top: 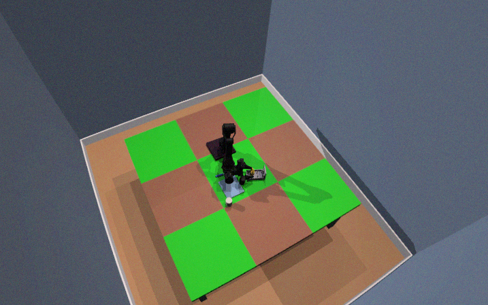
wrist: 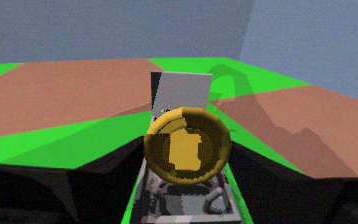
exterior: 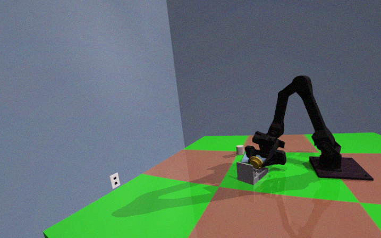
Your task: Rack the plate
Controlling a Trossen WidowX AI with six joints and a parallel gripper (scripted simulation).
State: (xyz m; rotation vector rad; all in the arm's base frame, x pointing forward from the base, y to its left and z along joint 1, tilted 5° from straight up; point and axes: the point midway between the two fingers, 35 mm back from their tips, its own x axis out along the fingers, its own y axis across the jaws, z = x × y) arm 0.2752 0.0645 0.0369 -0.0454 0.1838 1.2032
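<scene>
Now: gripper tip 1 cm to the left of the yellow plate. The rest, counted from my gripper tip: light blue mat: 2 cm ahead, 18 cm to the right, 4 cm below; blue spoon: 10 cm behind, 20 cm to the right, 4 cm below; grey dish rack: 1 cm ahead, 2 cm to the left, 2 cm below.
</scene>
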